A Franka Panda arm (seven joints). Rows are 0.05 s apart.
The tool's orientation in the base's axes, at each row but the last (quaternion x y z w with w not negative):
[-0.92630 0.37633 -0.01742 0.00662]
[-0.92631 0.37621 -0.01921 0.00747]
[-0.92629 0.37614 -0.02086 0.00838]
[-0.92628 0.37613 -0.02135 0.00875]
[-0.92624 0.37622 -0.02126 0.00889]
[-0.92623 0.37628 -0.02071 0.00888]
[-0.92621 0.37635 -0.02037 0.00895]
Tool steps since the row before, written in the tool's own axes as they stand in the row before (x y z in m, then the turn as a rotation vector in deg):
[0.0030 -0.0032 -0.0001 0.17 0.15 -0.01]
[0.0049 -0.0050 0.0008 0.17 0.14 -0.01]
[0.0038 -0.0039 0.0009 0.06 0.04 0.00]
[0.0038 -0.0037 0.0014 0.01 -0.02 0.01]
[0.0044 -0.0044 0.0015 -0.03 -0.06 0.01]
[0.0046 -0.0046 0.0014 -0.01 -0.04 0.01]
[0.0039 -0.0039 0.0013 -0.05 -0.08 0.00]
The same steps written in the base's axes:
[0.0044 0.0002 0.0003 0.02 -0.23 0.01]
[0.0070 0.0002 -0.0005 0.02 -0.22 0.01]
[0.0055 0.0001 -0.0007 0.02 -0.07 0.00]
[0.0054 0.0000 -0.0012 0.02 0.01 -0.01]
[0.0063 0.0001 -0.0012 0.02 0.06 -0.01]
[0.0066 0.0001 -0.0011 0.02 0.04 -0.01]
[0.0056 0.0001 -0.0011 0.02 0.09 0.00]

